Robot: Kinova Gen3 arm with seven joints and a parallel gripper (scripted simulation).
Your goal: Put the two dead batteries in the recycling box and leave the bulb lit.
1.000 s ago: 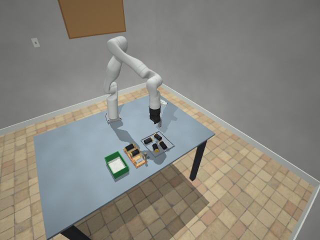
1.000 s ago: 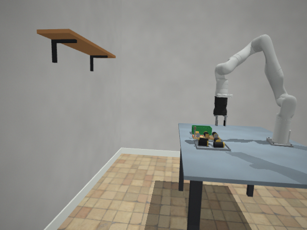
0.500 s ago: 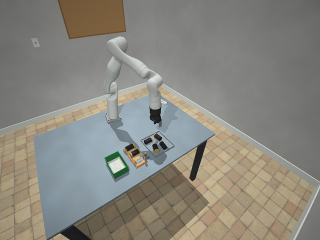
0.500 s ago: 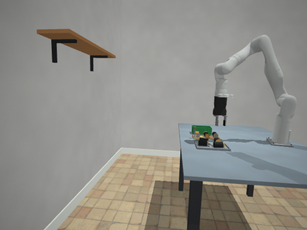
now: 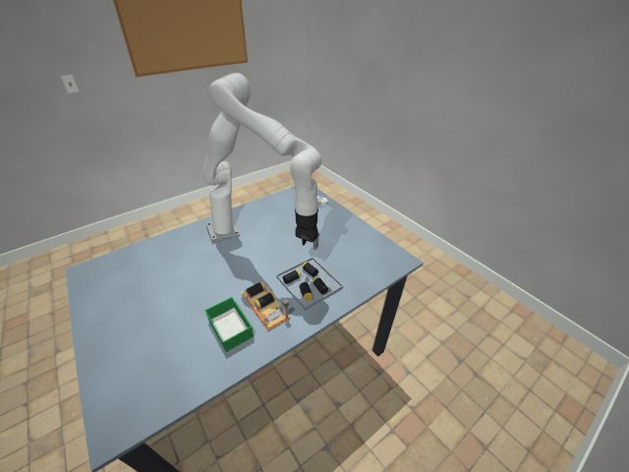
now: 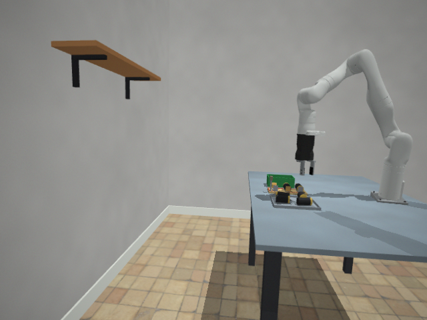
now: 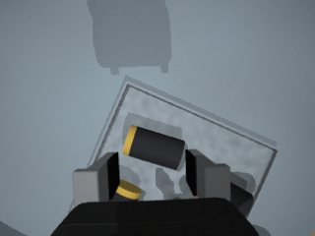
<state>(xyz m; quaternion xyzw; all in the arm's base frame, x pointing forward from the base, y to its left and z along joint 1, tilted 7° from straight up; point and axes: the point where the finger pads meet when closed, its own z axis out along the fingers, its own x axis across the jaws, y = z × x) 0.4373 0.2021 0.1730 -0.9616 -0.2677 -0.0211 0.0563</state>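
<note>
The grey tray lies 160 mm below my hand, 50 mm ahead of it and 30 mm to the right of it. Round my hand: green recycling box: 370 mm to the right, 140 mm below, 90 mm ahead.
</note>
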